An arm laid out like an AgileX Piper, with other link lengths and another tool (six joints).
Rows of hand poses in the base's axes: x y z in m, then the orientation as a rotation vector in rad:
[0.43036, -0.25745, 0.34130, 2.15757, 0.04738, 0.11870]
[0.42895, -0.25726, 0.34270, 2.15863, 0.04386, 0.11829]
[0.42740, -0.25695, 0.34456, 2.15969, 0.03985, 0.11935]
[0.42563, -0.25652, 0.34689, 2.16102, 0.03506, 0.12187]
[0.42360, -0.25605, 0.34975, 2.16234, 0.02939, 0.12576]
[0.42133, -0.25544, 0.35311, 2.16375, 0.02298, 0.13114]
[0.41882, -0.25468, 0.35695, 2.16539, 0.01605, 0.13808]
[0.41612, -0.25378, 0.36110, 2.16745, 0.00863, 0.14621]
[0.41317, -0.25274, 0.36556, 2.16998, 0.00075, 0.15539]
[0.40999, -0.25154, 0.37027, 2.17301, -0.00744, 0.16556]
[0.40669, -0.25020, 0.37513, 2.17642, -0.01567, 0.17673]
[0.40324, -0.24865, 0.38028, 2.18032, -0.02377, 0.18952]
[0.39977, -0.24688, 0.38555, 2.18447, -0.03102, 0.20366]
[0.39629, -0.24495, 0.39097, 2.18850, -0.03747, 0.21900]
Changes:
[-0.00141, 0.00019, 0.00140, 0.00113, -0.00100, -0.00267]
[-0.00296, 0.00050, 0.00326, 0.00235, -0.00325, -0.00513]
[-0.00473, 0.00093, 0.00559, 0.00394, -0.00683, -0.00758]
[-0.00676, 0.00140, 0.00845, 0.00563, -0.01173, -0.01012]
[-0.00903, 0.00201, 0.01181, 0.00752, -0.01797, -0.01263]
[-0.01154, 0.00277, 0.01565, 0.00977, -0.02551, -0.01489]
[-0.01424, 0.00367, 0.01980, 0.01255, -0.03406, -0.01704]
[-0.01719, 0.00471, 0.02426, 0.01591, -0.04350, -0.01909]
[-0.02037, 0.00591, 0.02897, 0.01988, -0.05373, -0.02097]
[-0.02367, 0.00725, 0.03383, 0.02435, -0.06464, -0.02248]
[-0.02712, 0.00880, 0.03898, 0.02946, -0.07660, -0.02325]
[-0.03059, 0.01057, 0.04425, 0.03494, -0.08916, -0.02289]
[-0.03407, 0.01250, 0.04967, 0.04043, -0.10225, -0.02149]

